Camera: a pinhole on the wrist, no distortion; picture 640 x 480 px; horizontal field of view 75.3 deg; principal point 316.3 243.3 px. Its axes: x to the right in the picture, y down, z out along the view. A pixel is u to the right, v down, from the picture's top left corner.
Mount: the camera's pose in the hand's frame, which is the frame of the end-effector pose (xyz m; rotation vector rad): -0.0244 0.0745 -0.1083 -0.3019 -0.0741 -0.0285
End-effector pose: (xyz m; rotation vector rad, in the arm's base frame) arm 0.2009 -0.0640 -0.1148 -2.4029 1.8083 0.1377
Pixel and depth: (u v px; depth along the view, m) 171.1 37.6 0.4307
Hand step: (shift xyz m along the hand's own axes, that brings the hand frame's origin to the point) -0.2126 0.0016 0.3533
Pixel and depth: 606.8 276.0 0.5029
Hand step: 0.2938 0.2563 0.3859
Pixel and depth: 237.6 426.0 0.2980
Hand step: -0.0961 0.2896 0.1322
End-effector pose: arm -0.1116 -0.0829 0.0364 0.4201 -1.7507 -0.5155
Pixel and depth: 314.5 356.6 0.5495
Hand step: -0.0586 0.3816 0.3703
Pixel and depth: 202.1 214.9 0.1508
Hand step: -0.0765 0.1103 0.0351
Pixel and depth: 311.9 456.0 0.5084
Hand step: -0.0545 0.4749 0.2982
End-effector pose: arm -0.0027 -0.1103 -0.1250 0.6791 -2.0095 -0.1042
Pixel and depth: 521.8 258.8 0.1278
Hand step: 0.0301 0.1161 0.0168
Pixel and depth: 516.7 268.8 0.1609
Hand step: 0.0424 0.1306 0.0480
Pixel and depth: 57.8 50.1 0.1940
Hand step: -0.1618 0.0481 0.0938
